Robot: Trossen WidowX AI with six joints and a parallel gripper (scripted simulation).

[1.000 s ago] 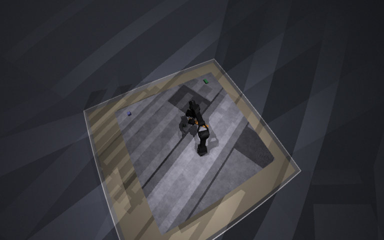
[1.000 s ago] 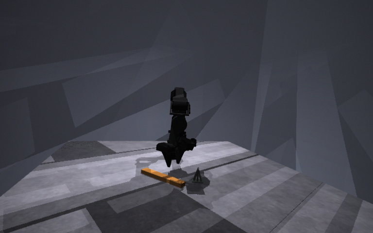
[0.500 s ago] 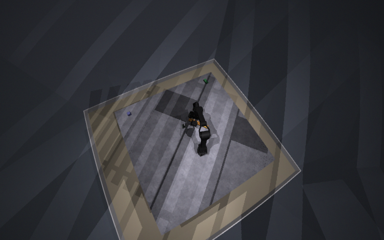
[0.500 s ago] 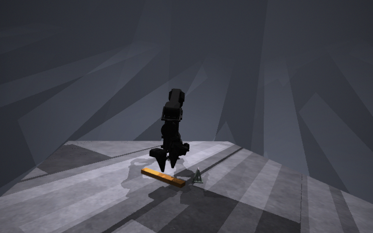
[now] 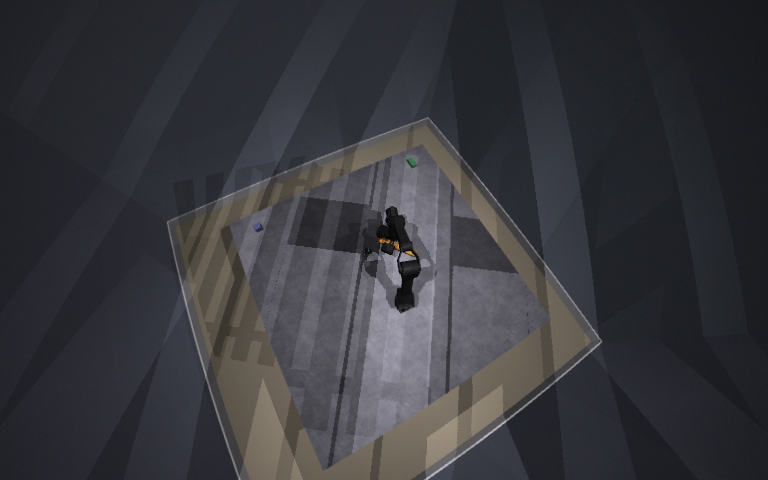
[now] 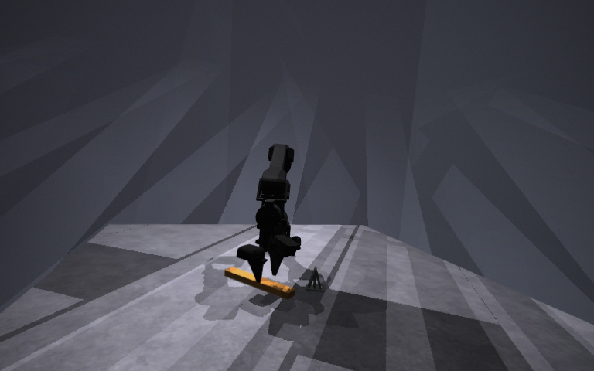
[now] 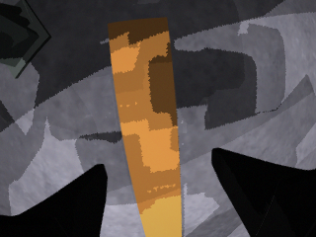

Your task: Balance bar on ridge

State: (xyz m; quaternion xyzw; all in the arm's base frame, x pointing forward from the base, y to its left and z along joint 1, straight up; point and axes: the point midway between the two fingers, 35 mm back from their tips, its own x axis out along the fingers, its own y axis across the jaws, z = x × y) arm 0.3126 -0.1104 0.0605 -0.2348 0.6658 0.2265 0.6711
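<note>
Now: gripper tip 30 mm past the orange bar, 20 mm to the left of it and 20 mm above it. From my gripper tip the other things lie so: small green block (430 mm ahead, 390 mm to the right, 20 mm below); small blue block (610 mm to the left, 430 mm ahead, 10 mm below).
</note>
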